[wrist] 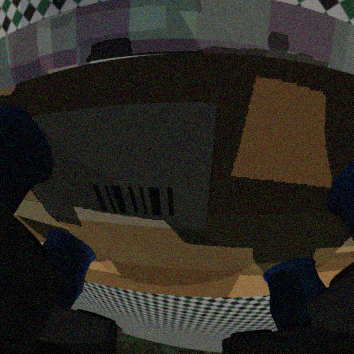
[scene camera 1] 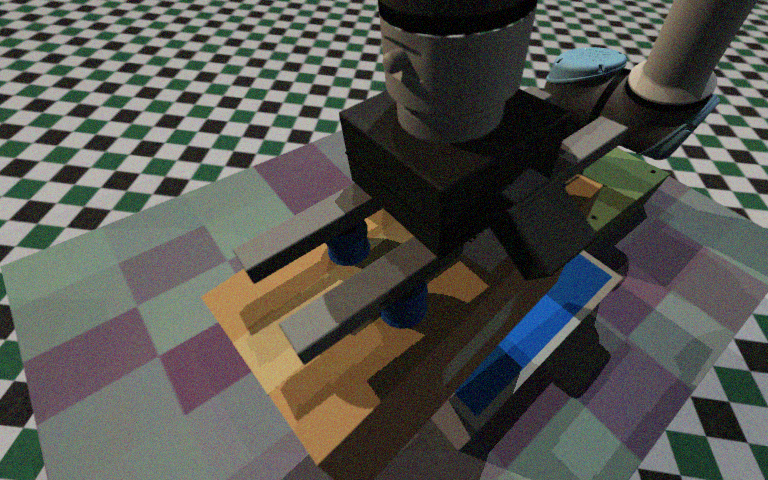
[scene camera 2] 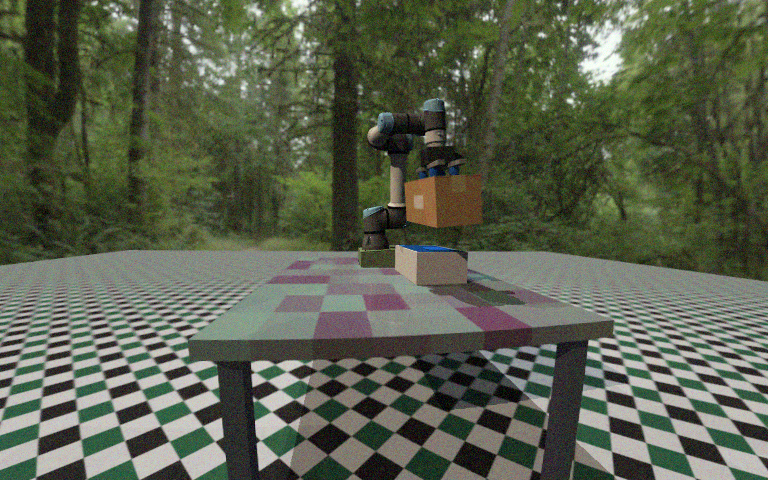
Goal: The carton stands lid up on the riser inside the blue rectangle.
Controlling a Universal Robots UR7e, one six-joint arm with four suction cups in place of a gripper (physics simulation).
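Places are measured from the arm's base along level axes (x ahead, y left, z up), in metres.
Pixels of known places: hand at its tool point: point(wrist: 186, 211); arm's base at its link origin: point(scene camera 2: 375, 248).
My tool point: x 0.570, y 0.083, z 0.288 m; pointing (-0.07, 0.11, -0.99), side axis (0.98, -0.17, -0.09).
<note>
For each thing: its top centre in the pictures, then the offset to it from my tool point. Level surfaces: height alone.
- brown carton at its top centre: point(wrist: 221, 277) point(scene camera 1: 429, 223) point(scene camera 2: 439, 173) 0.016 m ahead, 0.006 m right, 0.030 m up
- pale riser at its top centre: point(scene camera 1: 504, 295) point(scene camera 2: 427, 248) 0.172 m back, 0.041 m left, 0.254 m down
- blue rectangle at its top centre: point(scene camera 1: 504, 295) point(scene camera 2: 427, 248) 0.172 m back, 0.041 m left, 0.254 m down
- patchwork table at its surface level: 0.374 m down
The brown carton point(scene camera 1: 331, 427) point(scene camera 2: 443, 200) point(wrist: 282, 135) hangs in the air, about level and lid up, with a barcode label on its lid in the wrist view. My gripper point(scene camera 1: 390, 271) point(scene camera 2: 437, 170) point(wrist: 182, 215) is shut on it, with its blue suction cups on the lid. The pale riser point(scene camera 1: 535, 370) point(scene camera 2: 433, 267) stands on the table below, and its top bears the blue rectangle point(scene camera 1: 538, 328) point(scene camera 2: 427, 248). In scene camera 2 a gap shows between carton and riser, and the carton looks slightly right of it. The carton hides much of the riser in scene camera 1.
The green robot base block point(scene camera 1: 625, 175) point(scene camera 2: 374, 258) is beside the riser, behind it in scene camera 2. The patchwork table point(scene camera 1: 90, 390) point(scene camera 2: 283, 325) bears dark shadows near the riser. A checkered floor surrounds the table.
</note>
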